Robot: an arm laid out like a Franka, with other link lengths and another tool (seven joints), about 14 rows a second.
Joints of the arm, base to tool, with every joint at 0 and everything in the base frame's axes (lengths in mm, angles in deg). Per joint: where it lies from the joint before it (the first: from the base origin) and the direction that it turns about. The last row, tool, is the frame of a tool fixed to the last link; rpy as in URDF.
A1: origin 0 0 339.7 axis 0 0 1
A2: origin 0 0 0 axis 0 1 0
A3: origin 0 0 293.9 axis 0 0 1
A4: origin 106.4 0 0 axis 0 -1 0
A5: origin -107.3 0 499.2 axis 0 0 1
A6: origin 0 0 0 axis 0 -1 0
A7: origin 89.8 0 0 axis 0 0 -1
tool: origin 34 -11 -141.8 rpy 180 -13 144.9
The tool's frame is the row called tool.
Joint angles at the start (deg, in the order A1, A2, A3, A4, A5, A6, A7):
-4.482, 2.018, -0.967, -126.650, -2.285, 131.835, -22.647
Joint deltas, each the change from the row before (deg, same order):
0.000, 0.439, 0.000, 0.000, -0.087, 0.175, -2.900
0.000, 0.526, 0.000, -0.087, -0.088, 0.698, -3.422
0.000, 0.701, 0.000, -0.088, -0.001, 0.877, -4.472
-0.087, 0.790, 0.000, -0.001, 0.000, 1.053, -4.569
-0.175, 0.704, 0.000, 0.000, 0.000, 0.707, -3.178
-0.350, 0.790, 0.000, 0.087, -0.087, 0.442, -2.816
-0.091, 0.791, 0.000, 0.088, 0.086, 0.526, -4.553
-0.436, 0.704, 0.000, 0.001, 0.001, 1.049, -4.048
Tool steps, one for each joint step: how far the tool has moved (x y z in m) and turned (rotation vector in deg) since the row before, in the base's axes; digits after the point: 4 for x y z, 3 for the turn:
-0.0002, 0.0018, -0.0051, -0.191, 0.373, 2.955
0.0001, 0.0021, -0.0059, -0.232, 0.047, 3.495
0.0000, 0.0028, -0.0076, -0.220, 0.079, 4.494
0.0004, 0.0017, -0.0075, -0.251, -0.091, 4.508
-0.0004, -0.0002, -0.0072, -0.168, 0.116, 3.020
-0.0009, -0.0026, -0.0080, -0.186, 0.373, 2.534
-0.0010, 0.0015, -0.0078, -0.139, 0.341, 4.413
-0.0007, -0.0031, -0.0065, -0.222, -0.194, 3.638

